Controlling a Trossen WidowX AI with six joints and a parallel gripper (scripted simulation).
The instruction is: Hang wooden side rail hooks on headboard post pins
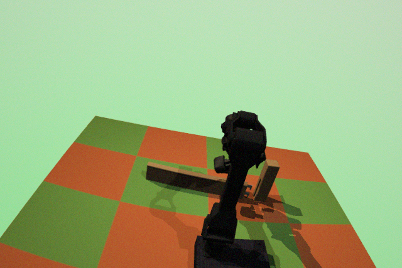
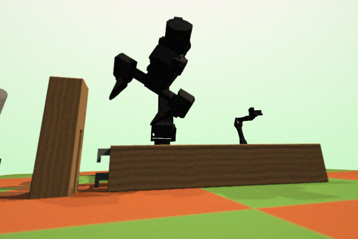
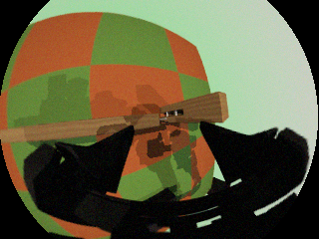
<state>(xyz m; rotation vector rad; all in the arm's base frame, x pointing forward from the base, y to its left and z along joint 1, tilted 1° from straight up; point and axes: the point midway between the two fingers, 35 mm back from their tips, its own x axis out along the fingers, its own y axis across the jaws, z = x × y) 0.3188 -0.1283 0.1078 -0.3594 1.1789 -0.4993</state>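
My gripper tip is 10 cm to the left of the headboard post and 5 cm above it.
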